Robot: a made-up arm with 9 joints. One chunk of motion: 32 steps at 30 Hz.
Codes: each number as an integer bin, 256 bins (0 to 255) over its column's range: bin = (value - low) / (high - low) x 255, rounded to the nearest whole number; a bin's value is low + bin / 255 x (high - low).
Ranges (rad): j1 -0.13..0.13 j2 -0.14..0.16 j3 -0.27..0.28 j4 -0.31..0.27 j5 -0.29..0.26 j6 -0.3..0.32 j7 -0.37..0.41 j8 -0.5..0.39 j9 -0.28..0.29
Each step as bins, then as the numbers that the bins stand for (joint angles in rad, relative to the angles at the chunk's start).
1 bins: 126 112 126 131 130 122 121 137 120
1 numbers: -0.0015 -0.0082 0.0018 -0.0120 -0.0096 -0.0034 0.0001 -0.0218 -0.0118
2 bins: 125 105 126 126 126 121 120 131 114
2 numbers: -0.0025 -0.0165 0.0018 -0.0234 -0.0182 -0.0058 -0.0029 -0.0428 -0.0252
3 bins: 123 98 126 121 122 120 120 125 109
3 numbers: -0.0046 -0.0247 0.0018 -0.0348 -0.0269 -0.0082 -0.0029 -0.0637 -0.0364
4 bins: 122 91 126 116 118 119 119 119 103
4 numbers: -0.0056 -0.0329 0.0018 -0.0462 -0.0355 -0.0107 -0.0060 -0.0847 -0.0498
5 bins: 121 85 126 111 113 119 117 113 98
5 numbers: -0.0066 -0.0400 0.0018 -0.0575 -0.0463 -0.0107 -0.0121 -0.1056 -0.0609
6 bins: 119 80 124 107 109 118 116 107 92
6 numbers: -0.0087 -0.0459 -0.0025 -0.0666 -0.0549 -0.0131 -0.0152 -0.1265 -0.0744
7 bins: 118 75 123 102 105 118 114 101 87
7 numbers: -0.0097 -0.0518 -0.0047 -0.0780 -0.0635 -0.0131 -0.0213 -0.1475 -0.0855
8 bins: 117 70 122 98 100 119 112 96 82
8 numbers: -0.0107 -0.0576 -0.0069 -0.0871 -0.0743 -0.0107 -0.0274 -0.1649 -0.0967
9 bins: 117 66 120 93 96 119 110 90 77
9 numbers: -0.0107 -0.0624 -0.0112 -0.0985 -0.0829 -0.0107 -0.0335 -0.1859 -0.1079
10 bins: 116 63 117 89 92 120 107 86 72
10 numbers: -0.0117 -0.0659 -0.0176 -0.1076 -0.0916 -0.0082 -0.0427 -0.1998 -0.1191
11 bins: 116 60 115 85 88 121 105 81 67
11 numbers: -0.0117 -0.0694 -0.0220 -0.1167 -0.1002 -0.0058 -0.0488 -0.2173 -0.1302
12 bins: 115 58 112 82 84 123 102 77 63
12 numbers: -0.0127 -0.0718 -0.0284 -0.1235 -0.1088 -0.0009 -0.0580 -0.2313 -0.1392
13 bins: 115 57 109 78 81 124 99 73 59
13 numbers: -0.0127 -0.0729 -0.0349 -0.1326 -0.1153 0.0015 -0.0672 -0.2452 -0.1481
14 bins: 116 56 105 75 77 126 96 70 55
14 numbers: -0.0117 -0.0741 -0.0435 -0.1394 -0.1239 0.0064 -0.0764 -0.2557 -0.1571
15 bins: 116 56 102 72 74 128 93 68 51
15 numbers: -0.0117 -0.0741 -0.0500 -0.1462 -0.1304 0.0112 -0.0855 -0.2627 -0.1660
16 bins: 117 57 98 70 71 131 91 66 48
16 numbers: -0.0107 -0.0729 -0.0586 -0.1508 -0.1369 0.0185 -0.0916 -0.2696 -0.1727
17 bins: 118 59 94 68 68 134 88 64 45
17 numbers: -0.0097 -0.0706 -0.0673 -0.1553 -0.1433 0.0258 -0.1008 -0.2766 -0.1794
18 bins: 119 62 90 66 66 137 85 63 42
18 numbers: -0.0087 -0.0671 -0.0759 -0.1599 -0.1476 0.0331 -0.1100 -0.2801 -0.1861
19 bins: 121 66 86 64 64 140 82 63 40
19 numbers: -0.0066 -0.0624 -0.0845 -0.1644 -0.1520 0.0404 -0.1192 -0.2801 -0.1906
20 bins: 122 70 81 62 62 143 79 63 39
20 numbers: -0.0056 -0.0576 -0.0953 -0.1690 -0.1563 0.0477 -0.1284 -0.2801 -0.1928
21 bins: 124 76 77 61 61 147 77 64 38
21 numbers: -0.0036 -0.0506 -0.1039 -0.1713 -0.1584 0.0574 -0.1345 -0.2766 -0.1951
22 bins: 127 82 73 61 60 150 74 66 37
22 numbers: -0.0005 -0.0435 -0.1125 -0.1713 -0.1606 0.0647 -0.1436 -0.2696 -0.1973
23 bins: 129 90 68 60 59 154 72 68 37
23 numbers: 0.0015 -0.0341 -0.1233 -0.1735 -0.1627 0.0744 -0.1498 -0.2627 -0.1973
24 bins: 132 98 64 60 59 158 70 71 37
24 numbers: 0.0046 -0.0247 -0.1320 -0.1735 -0.1627 0.0842 -0.1559 -0.2522 -0.1973
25 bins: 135 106 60 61 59 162 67 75 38
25 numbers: 0.0076 -0.0153 -0.1406 -0.1713 -0.1627 0.0939 -0.1651 -0.2382 -0.1951
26 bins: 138 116 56 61 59 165 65 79 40
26 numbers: 0.0107 -0.0035 -0.1492 -0.1713 -0.1627 0.1012 -0.1712 -0.2243 -0.1906
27 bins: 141 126 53 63 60 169 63 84 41
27 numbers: 0.0138 0.0082 -0.1557 -0.1667 -0.1606 0.1109 -0.1773 -0.2068 -0.1884
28 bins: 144 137 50 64 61 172 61 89 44
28 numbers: 0.0168 0.0212 -0.1622 -0.1644 -0.1584 0.1182 -0.1834 -0.1894 -0.1816
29 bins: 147 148 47 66 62 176 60 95 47
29 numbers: 0.0199 0.0341 -0.1686 -0.1599 -0.1563 0.1279 -0.1865 -0.1684 -0.1749
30 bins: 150 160 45 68 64 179 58 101 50
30 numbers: 0.0229 0.0482 -0.1729 -0.1553 -0.1520 0.1352 -0.1926 -0.1475 -0.1682
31 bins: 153 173 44 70 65 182 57 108 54
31 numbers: 0.0260 0.0635 -0.1751 -0.1508 -0.1498 0.1425 -0.1956 -0.1231 -0.1593
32 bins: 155 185 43 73 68 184 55 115 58
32 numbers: 0.0280 0.0776 -0.1773 -0.1440 -0.1433 0.1474 -0.2018 -0.0986 -0.1504
